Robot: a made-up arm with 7 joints.
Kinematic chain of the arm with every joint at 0, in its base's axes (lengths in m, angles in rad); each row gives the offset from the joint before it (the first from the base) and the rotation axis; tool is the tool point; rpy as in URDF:
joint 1: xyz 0 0 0.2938 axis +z
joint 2: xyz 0 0 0 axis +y
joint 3: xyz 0 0 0.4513 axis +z
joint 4: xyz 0.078 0 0 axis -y
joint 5: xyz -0.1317 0 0.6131 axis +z
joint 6: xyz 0 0 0 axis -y
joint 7: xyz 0.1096 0 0 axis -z
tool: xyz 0 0 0 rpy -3.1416 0 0
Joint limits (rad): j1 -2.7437..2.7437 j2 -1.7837..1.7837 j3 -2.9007..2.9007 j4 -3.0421..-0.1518 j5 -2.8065..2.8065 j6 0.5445..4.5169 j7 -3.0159..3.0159
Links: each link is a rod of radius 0.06 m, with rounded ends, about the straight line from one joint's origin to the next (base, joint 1, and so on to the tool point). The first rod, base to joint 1, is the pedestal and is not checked.
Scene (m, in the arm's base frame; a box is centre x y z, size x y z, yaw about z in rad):
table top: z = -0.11
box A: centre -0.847 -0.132 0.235 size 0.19 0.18 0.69 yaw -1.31
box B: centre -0.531 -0.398 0 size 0.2 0.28 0.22 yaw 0.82
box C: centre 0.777 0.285 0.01 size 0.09 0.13 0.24 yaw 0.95
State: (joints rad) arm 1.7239 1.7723 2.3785 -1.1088 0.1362 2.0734 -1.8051
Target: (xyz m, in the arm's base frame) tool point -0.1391 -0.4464 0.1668
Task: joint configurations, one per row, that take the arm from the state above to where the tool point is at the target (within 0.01 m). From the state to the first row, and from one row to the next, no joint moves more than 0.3 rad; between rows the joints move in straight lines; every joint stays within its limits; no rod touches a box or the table.
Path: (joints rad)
1: 1.7096 1.7357 2.3057 -1.3648 0.1862 2.0301 -1.7486
2: 1.6952 1.6992 2.2329 -1.6208 0.2362 1.9868 -1.6921
3: 1.6809 1.6626 2.1600 -1.8768 0.2861 1.9434 -1.6356
4: 1.6665 1.6261 2.0872 -2.1327 0.3361 1.9001 -1.5791
5: 1.6522 1.5895 2.0144 -2.3887 0.3861 1.8568 -1.5226
6: 1.9163 1.5695 1.7824 -2.5395 0.3349 1.8668 -1.6168
7: 2.1803 1.5494 1.5503 -2.6904 0.2838 1.8768 -1.7109
8: 2.4444 1.5294 1.3183 -2.8412 0.2326 1.8868 -1.8051

